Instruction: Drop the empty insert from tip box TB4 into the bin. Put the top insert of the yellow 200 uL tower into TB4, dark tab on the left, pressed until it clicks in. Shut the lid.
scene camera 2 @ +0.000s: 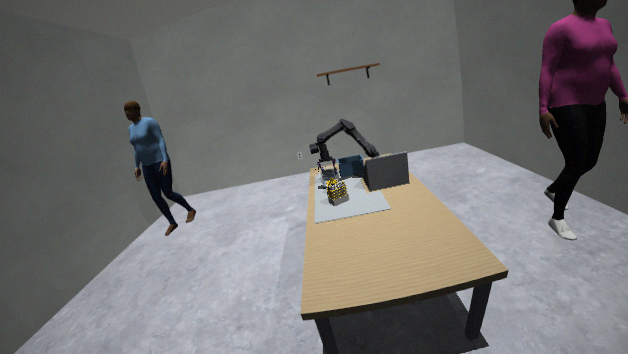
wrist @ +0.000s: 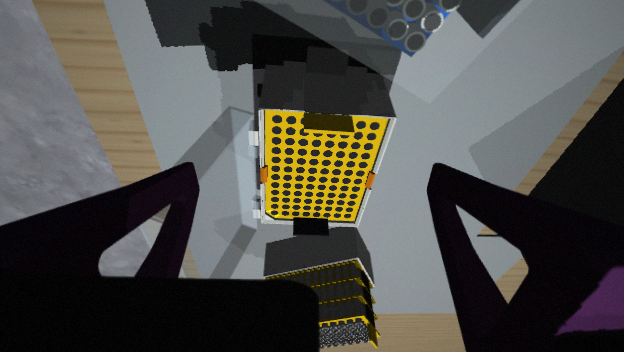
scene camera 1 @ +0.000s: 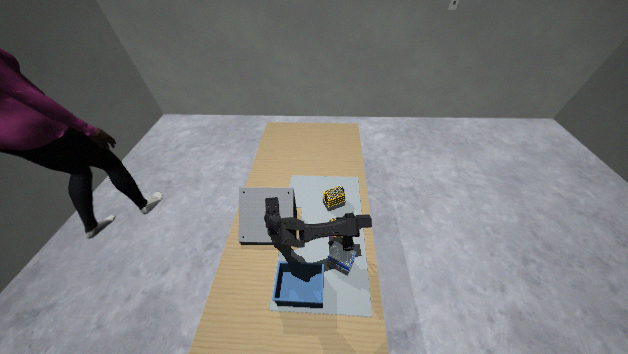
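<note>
Tip box TB4 (wrist: 327,90) stands on the mat in the wrist view, its clear lid (wrist: 243,170) open to the left. The empty yellow insert (wrist: 320,172) lies in its top, with bare dark holes and an orange piece at each side edge. My gripper (wrist: 313,175) (scene camera 2: 327,170) is open and empty, its fingers wide apart to the left and right of the insert. The yellow 200 uL tower (scene camera 1: 334,197) (scene camera 2: 337,191) (wrist: 345,287) stands beyond TB4. The blue bin (scene camera 1: 299,304) (scene camera 2: 351,166) stands near the arm base. In scene camera 1 the arm mostly hides TB4.
A box with blue-framed tips (scene camera 1: 342,258) (wrist: 400,29) stands close to TB4, on the side away from the tower. A grey perforated block (scene camera 1: 266,215) (scene camera 2: 387,171) stands across the mat (scene camera 1: 310,187) from the tower. Two people stand beside the table (scene camera 1: 310,150).
</note>
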